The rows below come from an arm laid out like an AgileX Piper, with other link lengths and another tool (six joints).
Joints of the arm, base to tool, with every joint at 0 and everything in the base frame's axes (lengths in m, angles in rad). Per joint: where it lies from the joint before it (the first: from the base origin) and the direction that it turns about. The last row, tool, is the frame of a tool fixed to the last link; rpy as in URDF.
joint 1: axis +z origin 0 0 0.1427
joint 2: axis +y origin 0 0 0
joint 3: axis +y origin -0.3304 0 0.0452
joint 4: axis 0.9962 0 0.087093 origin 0.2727 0 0.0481
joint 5: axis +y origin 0 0 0
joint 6: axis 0.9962 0 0.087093 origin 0.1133 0 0.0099
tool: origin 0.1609 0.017 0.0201 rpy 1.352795 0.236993 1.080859
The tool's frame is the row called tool.
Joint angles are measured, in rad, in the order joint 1, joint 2, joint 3, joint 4, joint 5, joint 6. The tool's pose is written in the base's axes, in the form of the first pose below.
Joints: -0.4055 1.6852 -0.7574 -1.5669 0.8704 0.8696
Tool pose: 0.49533, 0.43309, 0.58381, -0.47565, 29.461, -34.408, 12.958
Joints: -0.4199 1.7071 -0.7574 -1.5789 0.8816 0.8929
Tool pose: 0.48872, 0.43749, 0.57909, -0.48416, 28.910, -35.035, 12.413
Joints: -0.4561 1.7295 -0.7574 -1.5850 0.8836 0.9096
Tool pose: 0.47525, 0.44860, 0.57327, -0.49422, 27.649, -36.108, 11.625
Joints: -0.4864 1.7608 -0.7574 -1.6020 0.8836 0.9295
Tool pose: 0.46309, 0.45361, 0.57211, -0.50248, 26.724, -37.018, 10.575
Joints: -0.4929 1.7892 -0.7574 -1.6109 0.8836 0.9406
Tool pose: 0.45479, 0.45245, 0.57728, -0.50518, 26.523, -37.206, 9.527
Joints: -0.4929 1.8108 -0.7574 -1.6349 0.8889 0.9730
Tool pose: 0.45661, 0.45102, 0.57560, -0.50672, 26.739, -37.404, 9.033
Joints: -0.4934 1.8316 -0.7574 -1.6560 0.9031 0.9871
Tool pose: 0.45511, 0.44360, 0.57682, -0.51320, 26.715, -37.682, 8.676
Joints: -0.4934 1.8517 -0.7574 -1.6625 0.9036 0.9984
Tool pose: 0.45098, 0.44250, 0.58042, -0.51373, 26.723, -37.680, 7.933
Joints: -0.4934 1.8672 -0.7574 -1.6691 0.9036 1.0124
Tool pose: 0.44892, 0.44294, 0.58185, -0.51355, 26.761, -37.683, 7.371
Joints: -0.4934 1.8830 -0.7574 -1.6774 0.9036 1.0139
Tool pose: 0.44547, 0.43814, 0.58747, -0.51427, 26.799, -37.686, 6.805
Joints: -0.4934 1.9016 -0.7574 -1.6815 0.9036 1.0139
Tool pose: 0.43973, 0.43417, 0.59389, -0.51520, 26.739, -37.645, 6.077
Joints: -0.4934 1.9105 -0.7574 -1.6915 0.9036 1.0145
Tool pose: 0.43906, 0.42916, 0.59780, -0.51545, 26.841, -37.677, 5.808
